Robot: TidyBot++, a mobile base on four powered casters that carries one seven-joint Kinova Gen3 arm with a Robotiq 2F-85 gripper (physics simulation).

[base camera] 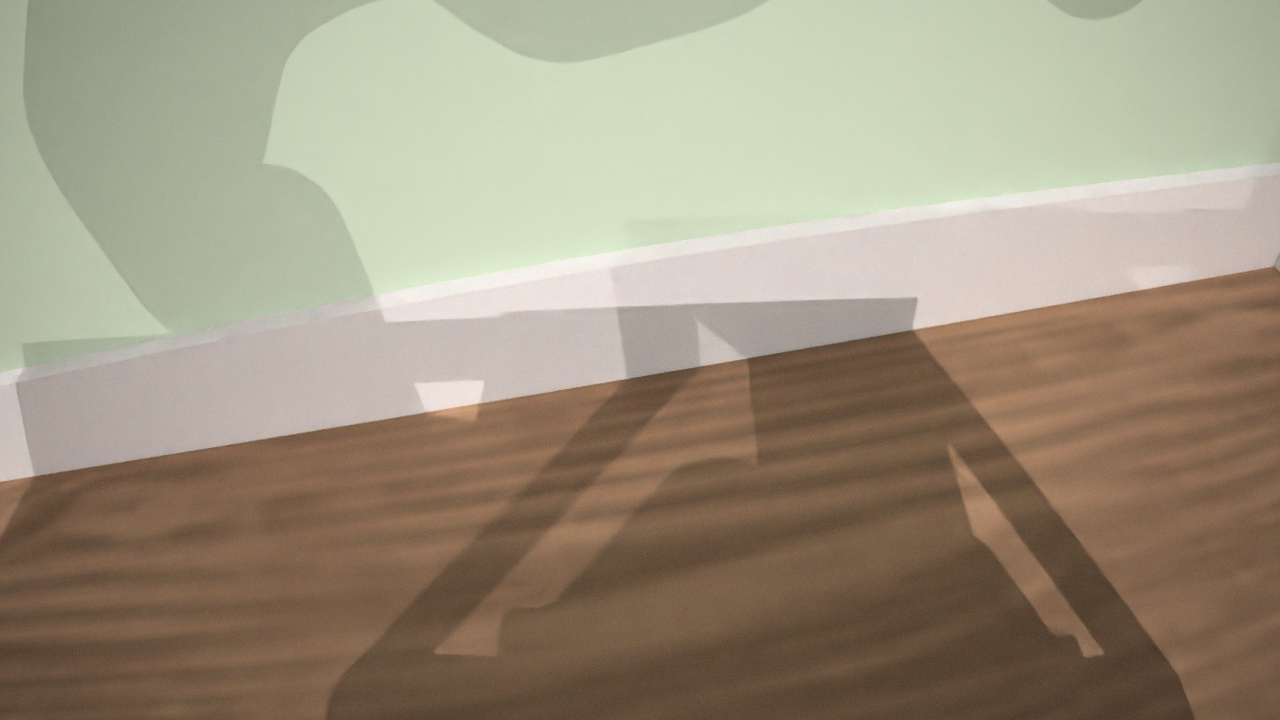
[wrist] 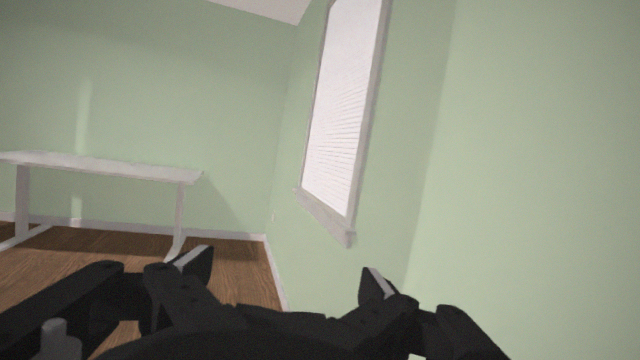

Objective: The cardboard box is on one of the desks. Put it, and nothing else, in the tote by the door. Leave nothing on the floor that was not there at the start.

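Places are measured from the arm's base along level axes (x ahead, y left, z up), in metres.
Where they show: gripper, between the fingertips: (wrist: pixel 287 273).
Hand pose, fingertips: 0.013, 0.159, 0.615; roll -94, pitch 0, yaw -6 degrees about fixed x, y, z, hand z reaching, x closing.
After its pixels a point has its place, as x, y, z.
My gripper (wrist: pixel 287 273) {0.013, 0.159, 0.615} is open, its two black fingers wide apart at the bottom of the wrist view, with wall and floor showing between them. A white desk (wrist: pixel 105 166) {-1.355, 2.295, 0.323} stands at the left of the wrist view, against the far wall; its left end is cut off by the view's edge. No cardboard box shows on the part of its top in view. The cardboard box and the tote do not show in either view.
A green wall (base camera: pixel 554 161) {0.445, 0.064, -0.244} with a white baseboard (base camera: pixel 223 394) {0.397, 0.293, -0.351} runs close in front of the base, with shadows over it and the wooden floor (base camera: pixel 179 555) {0.308, 0.316, -0.397}. In the wrist view a window (wrist: pixel 340 105) {0.257, 1.277, 0.931} is in the right-hand wall, close beside the gripper.
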